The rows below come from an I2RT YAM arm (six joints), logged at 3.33 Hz.
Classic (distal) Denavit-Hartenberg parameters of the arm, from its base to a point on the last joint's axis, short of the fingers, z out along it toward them. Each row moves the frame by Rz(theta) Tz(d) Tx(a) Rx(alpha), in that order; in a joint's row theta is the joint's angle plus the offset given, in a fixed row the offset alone. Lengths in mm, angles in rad.
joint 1: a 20; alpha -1.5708; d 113.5; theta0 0
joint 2: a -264; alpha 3.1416; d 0; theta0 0
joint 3: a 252.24; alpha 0; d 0; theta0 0.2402
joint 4: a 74; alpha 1.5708; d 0; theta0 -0.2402
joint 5: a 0; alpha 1.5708; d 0; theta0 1.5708
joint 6: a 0; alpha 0; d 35.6; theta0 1.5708
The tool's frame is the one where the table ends.
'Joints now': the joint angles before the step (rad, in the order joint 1, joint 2, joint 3, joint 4, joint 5, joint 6). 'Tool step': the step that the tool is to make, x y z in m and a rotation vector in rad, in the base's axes. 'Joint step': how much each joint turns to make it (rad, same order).
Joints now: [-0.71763, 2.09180, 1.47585, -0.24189, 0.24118, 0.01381]
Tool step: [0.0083, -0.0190, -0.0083, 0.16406, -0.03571, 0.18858]
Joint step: [-0.03750, 0.09336, 0.13911, -0.12026, -0.25506, -0.08555]
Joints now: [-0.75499, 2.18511, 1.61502, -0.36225, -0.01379, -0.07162]
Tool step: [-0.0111, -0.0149, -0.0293, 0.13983, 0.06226, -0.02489]
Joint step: [-0.04280, 0.08674, 0.05711, -0.11217, -0.05687, 0.01514]
